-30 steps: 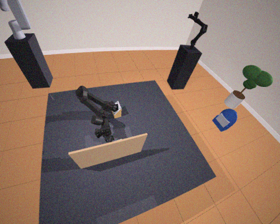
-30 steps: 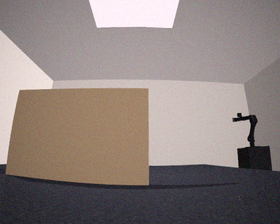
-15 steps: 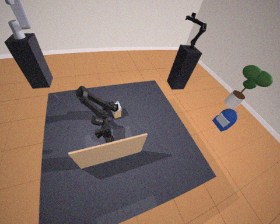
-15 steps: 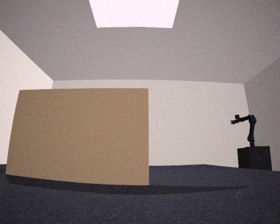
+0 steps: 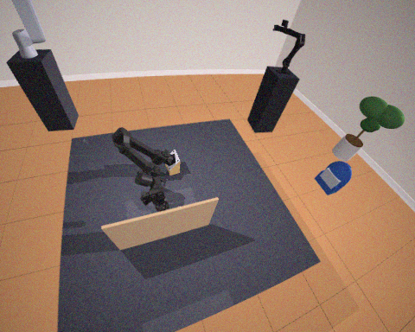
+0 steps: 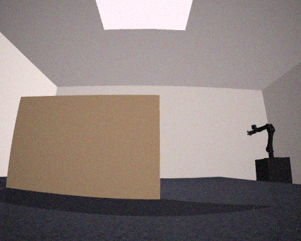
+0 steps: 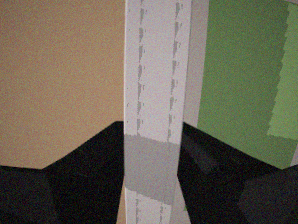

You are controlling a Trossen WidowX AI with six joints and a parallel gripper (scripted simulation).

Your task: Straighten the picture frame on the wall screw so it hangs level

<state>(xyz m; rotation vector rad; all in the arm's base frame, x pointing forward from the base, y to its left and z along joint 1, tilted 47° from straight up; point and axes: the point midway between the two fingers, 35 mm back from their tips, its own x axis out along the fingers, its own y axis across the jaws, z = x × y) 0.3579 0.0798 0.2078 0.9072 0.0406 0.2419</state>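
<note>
Now: the picture frame 10 mm to the left of my gripper tip and 50 mm below it. From my gripper tip the other things lie so: tan wall panel: 20 mm ahead, 10 mm to the left, 60 mm below.
</note>
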